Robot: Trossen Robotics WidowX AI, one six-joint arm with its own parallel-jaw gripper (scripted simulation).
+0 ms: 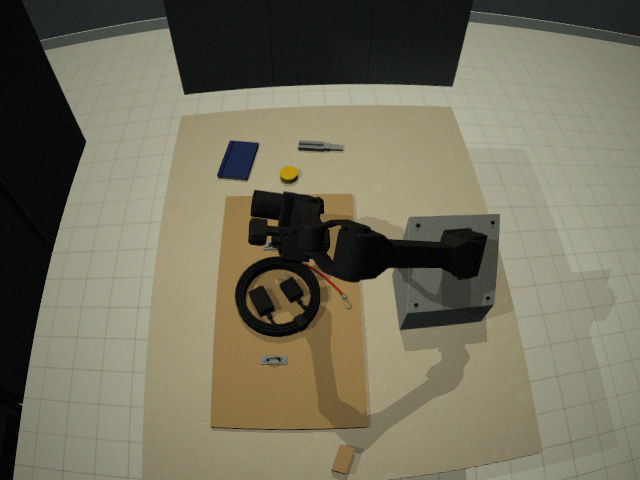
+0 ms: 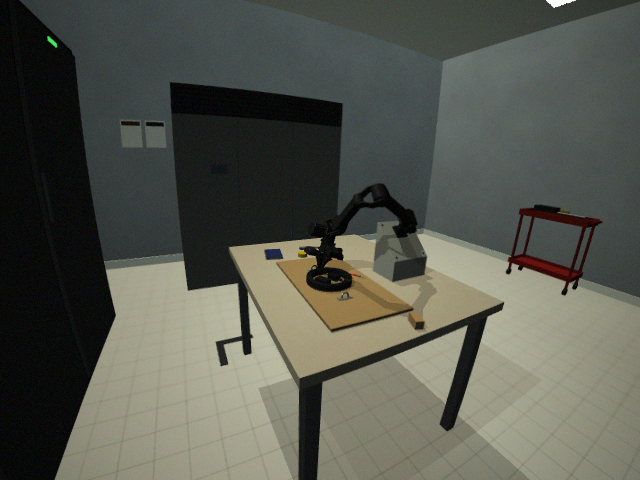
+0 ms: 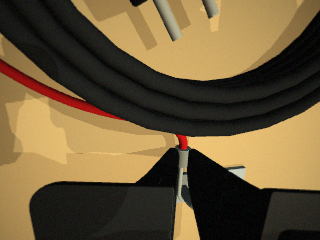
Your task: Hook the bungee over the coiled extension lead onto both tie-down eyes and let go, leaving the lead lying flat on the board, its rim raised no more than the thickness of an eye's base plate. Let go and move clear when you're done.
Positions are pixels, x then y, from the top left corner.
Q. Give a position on an extension lead coil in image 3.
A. At 71, 50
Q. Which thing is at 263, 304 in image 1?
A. An extension lead coil.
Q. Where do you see a board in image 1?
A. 322, 386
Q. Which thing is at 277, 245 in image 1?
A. My gripper.
